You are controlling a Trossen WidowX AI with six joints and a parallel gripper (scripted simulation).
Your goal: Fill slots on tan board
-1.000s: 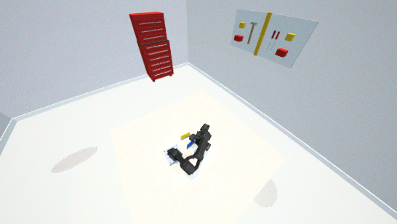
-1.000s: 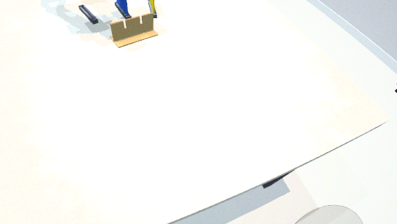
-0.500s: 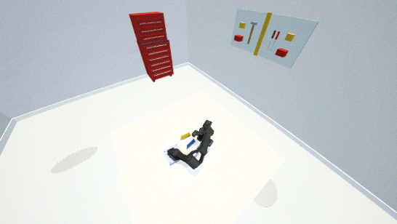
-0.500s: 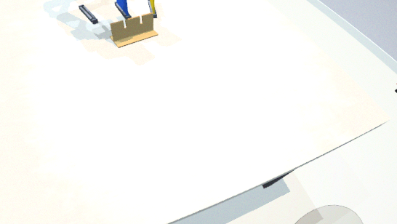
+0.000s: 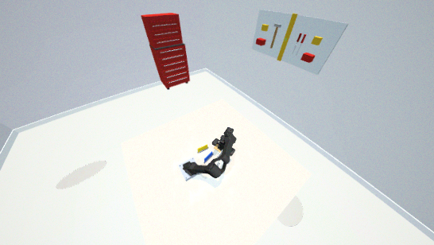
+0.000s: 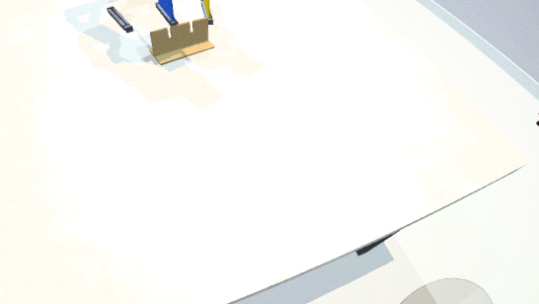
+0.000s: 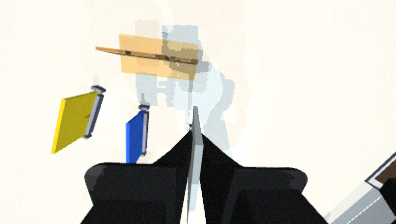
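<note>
Now: the tan board 11 cm below my gripper tip, 9 cm to the left of it and 4 cm ahead of it. Also, from my gripper tip: blue board (10 cm below, 10 cm behind, 7 cm to the left); then white board (3 cm behind, 1 cm to the right, 1 cm above); then yellow board (17 cm to the left, 11 cm behind, 10 cm below).
</note>
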